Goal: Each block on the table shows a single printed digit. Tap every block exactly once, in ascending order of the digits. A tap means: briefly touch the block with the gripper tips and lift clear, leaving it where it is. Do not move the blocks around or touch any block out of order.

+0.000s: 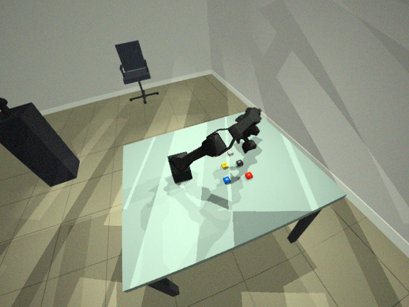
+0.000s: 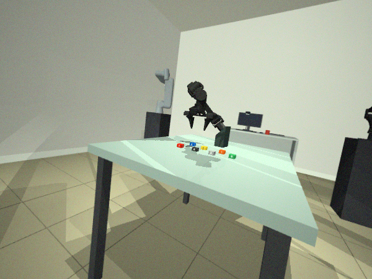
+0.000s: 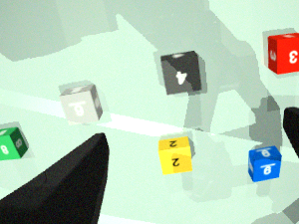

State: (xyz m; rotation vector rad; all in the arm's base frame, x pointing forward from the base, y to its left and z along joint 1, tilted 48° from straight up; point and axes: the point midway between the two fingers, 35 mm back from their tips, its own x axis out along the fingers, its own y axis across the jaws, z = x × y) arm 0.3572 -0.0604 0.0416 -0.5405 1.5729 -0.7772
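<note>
The orange block is 140 mm to the left of my gripper tip, 120 mm below it and 100 mm behind it. The rest, counted from my gripper tip: grey block: 120 mm below, 100 mm to the left, 20 mm behind; then black block: 120 mm below, 10 mm behind; then yellow block: 120 mm below, 100 mm behind, 20 mm to the left.
</note>
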